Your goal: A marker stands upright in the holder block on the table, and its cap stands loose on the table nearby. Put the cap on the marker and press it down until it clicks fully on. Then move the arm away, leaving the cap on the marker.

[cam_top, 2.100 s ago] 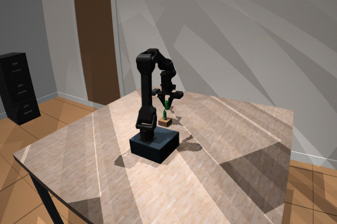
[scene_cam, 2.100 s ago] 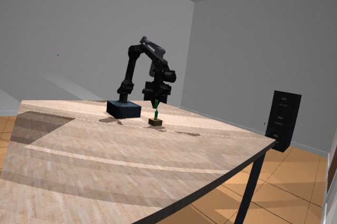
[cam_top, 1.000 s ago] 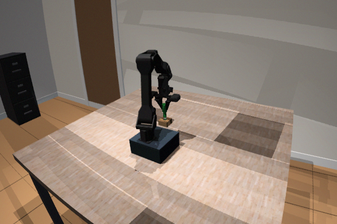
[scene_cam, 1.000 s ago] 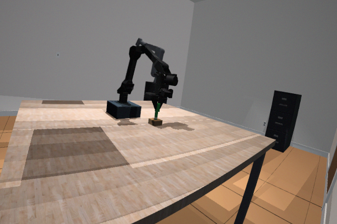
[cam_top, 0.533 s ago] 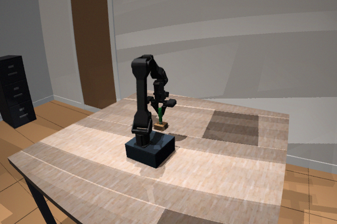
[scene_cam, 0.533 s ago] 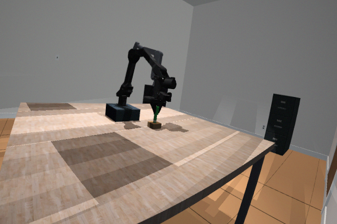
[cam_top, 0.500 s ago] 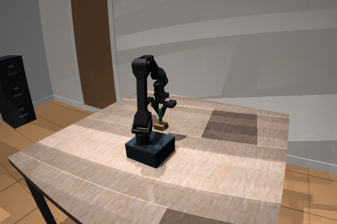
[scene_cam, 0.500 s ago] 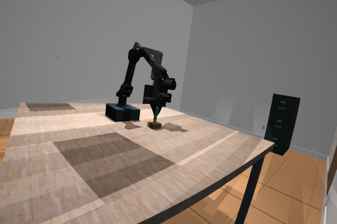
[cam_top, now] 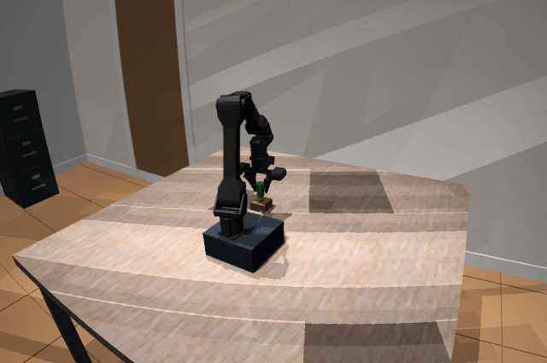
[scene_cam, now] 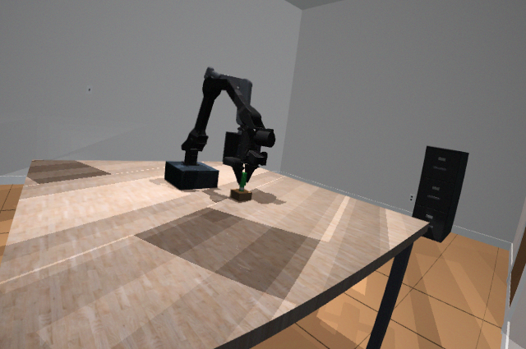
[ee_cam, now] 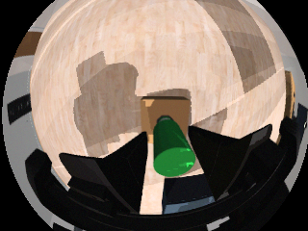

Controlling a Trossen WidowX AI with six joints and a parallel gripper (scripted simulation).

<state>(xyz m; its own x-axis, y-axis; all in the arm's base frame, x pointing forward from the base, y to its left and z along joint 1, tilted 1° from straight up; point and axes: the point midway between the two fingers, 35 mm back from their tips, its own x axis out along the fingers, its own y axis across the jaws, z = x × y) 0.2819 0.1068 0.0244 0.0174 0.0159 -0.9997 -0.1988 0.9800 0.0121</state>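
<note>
The green cap is 20 mm above my gripper tip. Also, from my gripper tip: holder block 50 mm below.
</note>
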